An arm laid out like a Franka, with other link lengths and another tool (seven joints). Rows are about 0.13 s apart.
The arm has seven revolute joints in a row. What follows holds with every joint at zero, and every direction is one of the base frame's.
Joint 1 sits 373 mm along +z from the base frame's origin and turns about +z.
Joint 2 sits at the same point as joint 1 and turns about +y.
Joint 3 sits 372.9 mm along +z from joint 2 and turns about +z.
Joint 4 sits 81.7 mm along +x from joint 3 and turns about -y.
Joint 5 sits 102.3 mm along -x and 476.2 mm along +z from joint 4 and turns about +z.
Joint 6 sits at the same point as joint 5 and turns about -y.
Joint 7 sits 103.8 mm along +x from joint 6 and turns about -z.
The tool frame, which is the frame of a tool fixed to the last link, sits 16 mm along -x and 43 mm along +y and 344.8 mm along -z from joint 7; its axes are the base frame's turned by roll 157.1, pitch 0 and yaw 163.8 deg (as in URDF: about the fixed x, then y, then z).
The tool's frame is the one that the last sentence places.
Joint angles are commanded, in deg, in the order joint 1, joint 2, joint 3, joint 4, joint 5, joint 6, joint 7. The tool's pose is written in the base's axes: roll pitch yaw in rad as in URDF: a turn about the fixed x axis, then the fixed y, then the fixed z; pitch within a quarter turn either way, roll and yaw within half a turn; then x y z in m. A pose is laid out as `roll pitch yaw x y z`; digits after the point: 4 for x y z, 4 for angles.
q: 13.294 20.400 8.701 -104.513 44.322 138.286 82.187
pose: 2.8136 -0.6556 1.2338 0.8028 0.4306 0.2530
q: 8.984 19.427 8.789 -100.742 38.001 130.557 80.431
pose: 2.7692 -0.6114 1.3466 0.8151 0.3860 0.2861
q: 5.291 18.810 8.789 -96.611 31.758 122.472 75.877
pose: 2.7176 -0.5452 1.5010 0.8172 0.3402 0.3141
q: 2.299 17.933 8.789 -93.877 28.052 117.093 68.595
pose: 2.6523 -0.4927 1.6615 0.8166 0.2999 0.3397
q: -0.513 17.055 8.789 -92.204 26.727 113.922 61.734
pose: 2.5941 -0.4634 1.7775 0.8184 0.2636 0.3627
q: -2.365 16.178 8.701 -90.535 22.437 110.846 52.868
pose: 2.5419 -0.3707 1.9493 0.8118 0.2273 0.3775
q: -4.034 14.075 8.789 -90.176 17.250 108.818 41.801
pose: 2.5070 -0.2419 2.1487 0.7982 0.1885 0.3944
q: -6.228 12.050 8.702 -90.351 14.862 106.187 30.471
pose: 2.5021 -0.1661 2.3216 0.7783 0.1507 0.4084
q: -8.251 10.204 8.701 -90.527 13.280 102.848 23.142
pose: 2.5234 -0.1355 2.4274 0.7548 0.1193 0.4199
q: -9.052 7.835 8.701 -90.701 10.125 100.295 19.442
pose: 2.5657 -0.0898 2.4907 0.7340 0.0948 0.4364
